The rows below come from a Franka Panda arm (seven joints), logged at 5 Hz.
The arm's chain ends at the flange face. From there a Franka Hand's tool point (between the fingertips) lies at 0.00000 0.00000 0.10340 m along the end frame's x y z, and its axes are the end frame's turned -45 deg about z.
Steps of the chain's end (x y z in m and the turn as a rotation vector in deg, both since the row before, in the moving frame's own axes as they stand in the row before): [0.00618 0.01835 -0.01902 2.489 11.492 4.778]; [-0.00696 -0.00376 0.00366 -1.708 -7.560 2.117]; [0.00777 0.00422 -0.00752 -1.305 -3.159 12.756]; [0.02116 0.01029 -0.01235 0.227 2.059 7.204]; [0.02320 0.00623 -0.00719 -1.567 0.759 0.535]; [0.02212 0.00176 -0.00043 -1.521 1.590 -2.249]
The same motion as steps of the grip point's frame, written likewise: [0.00861 0.02948 -0.02119 -6.366 9.886 4.778]; [-0.01391 -0.01524 0.00272 4.138 -6.553 2.117]; [-0.00287 0.00550 -0.00770 1.311 -3.157 12.756]; [0.01045 0.02475 -0.01242 -1.295 1.616 7.204]; [0.01095 0.02377 -0.00724 -1.645 -0.571 0.535]; [0.01456 0.02085 -0.00051 -2.200 0.049 -2.249]
